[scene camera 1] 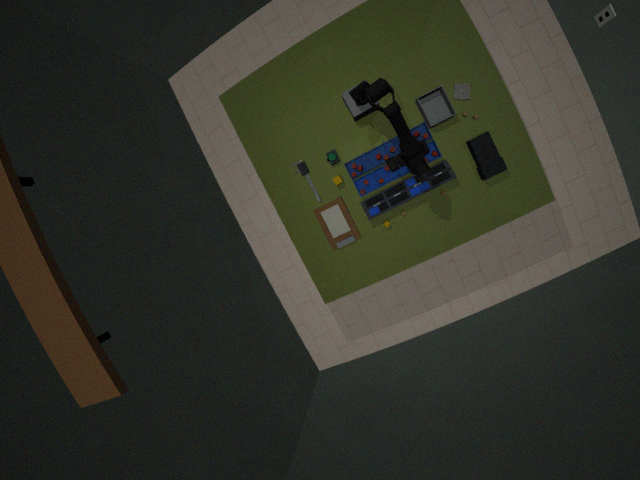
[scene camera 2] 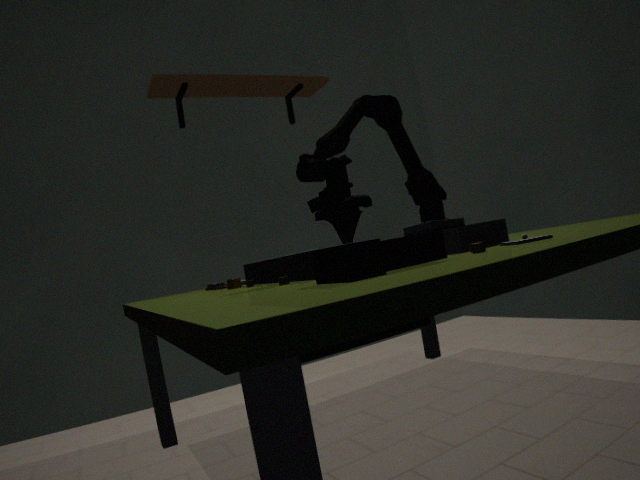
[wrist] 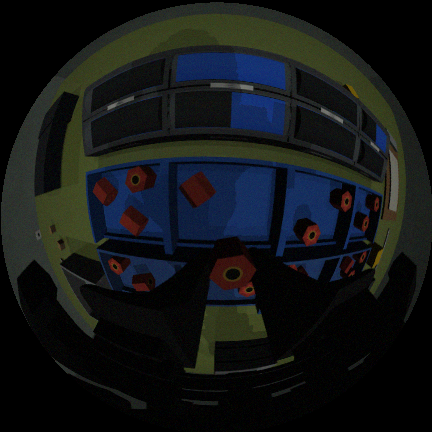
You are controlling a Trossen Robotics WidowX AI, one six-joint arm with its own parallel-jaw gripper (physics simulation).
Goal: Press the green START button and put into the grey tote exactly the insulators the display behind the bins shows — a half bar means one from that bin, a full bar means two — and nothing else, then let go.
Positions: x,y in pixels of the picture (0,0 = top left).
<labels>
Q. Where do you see a dark box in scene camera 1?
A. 489,163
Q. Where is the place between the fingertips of my gripper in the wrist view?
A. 229,253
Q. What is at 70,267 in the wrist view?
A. A grey tote.
</labels>
